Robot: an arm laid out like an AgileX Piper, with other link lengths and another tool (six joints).
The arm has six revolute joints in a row. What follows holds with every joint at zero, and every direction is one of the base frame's. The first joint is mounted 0.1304 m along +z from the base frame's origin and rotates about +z. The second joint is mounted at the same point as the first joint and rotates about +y. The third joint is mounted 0.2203 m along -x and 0.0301 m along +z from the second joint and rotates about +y. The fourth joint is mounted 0.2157 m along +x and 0.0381 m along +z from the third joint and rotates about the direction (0.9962, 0, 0.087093). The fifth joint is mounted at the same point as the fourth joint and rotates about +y. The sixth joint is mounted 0.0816 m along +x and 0.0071 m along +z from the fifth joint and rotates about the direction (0.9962, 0, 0.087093). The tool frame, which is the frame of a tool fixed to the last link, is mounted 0.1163 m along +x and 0.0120 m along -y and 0.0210 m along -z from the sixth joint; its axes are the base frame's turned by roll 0.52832, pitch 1.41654 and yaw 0.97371 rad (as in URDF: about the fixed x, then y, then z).
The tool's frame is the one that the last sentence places.
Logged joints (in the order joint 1, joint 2, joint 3, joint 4, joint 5, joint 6), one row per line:
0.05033 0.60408 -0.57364 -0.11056 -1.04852 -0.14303
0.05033 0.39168 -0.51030 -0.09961 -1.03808 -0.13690
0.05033 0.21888 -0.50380 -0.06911 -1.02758 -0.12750
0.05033 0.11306 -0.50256 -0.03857 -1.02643 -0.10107
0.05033 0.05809 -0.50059 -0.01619 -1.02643 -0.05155
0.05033 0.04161 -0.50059 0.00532 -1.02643 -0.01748
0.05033 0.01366 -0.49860 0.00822 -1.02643 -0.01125
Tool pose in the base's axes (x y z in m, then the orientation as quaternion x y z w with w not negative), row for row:
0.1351 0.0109 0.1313 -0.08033 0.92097 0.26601 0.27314
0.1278 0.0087 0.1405 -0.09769 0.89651 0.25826 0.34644
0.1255 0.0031 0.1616 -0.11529 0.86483 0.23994 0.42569
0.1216 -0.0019 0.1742 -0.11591 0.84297 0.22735 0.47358
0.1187 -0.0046 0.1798 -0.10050 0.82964 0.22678 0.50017
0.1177 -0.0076 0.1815 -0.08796 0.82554 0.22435 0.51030
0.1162 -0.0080 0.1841 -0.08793 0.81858 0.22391 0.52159
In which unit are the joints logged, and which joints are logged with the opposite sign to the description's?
The joints are logged in radians. Opposite sign: joint 4, joint 5.
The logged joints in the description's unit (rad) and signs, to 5 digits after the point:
0.05033 0.60408 -0.57364 0.11056 1.04852 -0.14303
0.05033 0.39168 -0.51030 0.09961 1.03808 -0.13690
0.05033 0.21888 -0.50380 0.06911 1.02758 -0.12750
0.05033 0.11306 -0.50256 0.03857 1.02643 -0.10107
0.05033 0.05809 -0.50059 0.01619 1.02643 -0.05155
0.05033 0.04161 -0.50059 -0.00532 1.02643 -0.01748
0.05033 0.01366 -0.49860 -0.00822 1.02643 -0.01125

